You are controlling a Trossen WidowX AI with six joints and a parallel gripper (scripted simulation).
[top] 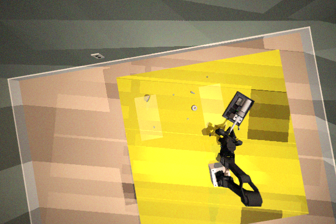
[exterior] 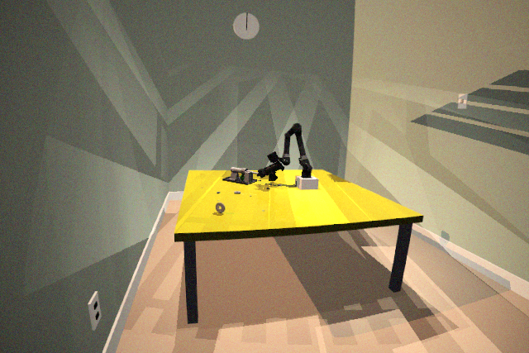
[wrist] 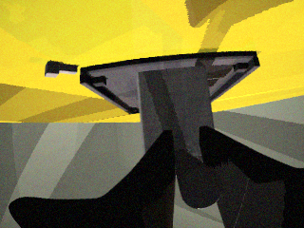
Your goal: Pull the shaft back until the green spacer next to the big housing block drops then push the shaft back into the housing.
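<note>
Now: the green spacer 80 mm ahead of my gripper tip, 100 mm to the right of it and 30 mm below it. The rest, counted from my gripper tip: grey shaft 30 mm ahead, 40 mm to the right, 20 mm above.
</note>
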